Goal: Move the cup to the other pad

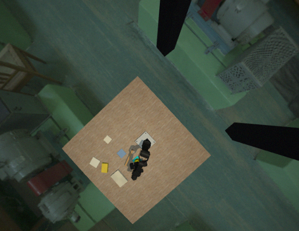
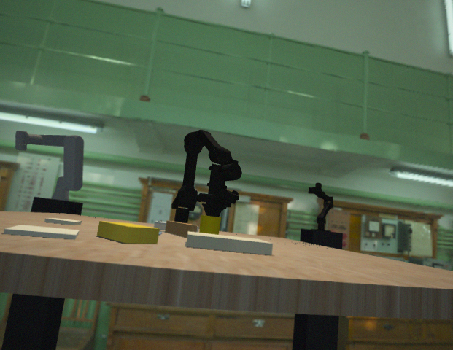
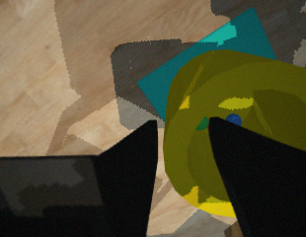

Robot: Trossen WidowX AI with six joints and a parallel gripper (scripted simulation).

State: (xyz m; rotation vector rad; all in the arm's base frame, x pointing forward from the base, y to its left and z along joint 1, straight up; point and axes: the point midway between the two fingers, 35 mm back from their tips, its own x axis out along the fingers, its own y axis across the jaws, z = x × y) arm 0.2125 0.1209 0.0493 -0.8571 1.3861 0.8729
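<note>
Right now the yellow cup is 20 mm ahead of my gripper tip, 10 mm to the right of it and 10 mm below it. Also, from my gripper tip: cyan pad (50 mm below, 30 mm ahead, 10 mm to the right); wooden bar (110 mm to the right, 70 mm ahead, 30 mm below); blue pad (200 mm to the right, 120 mm ahead, 50 mm below).
</note>
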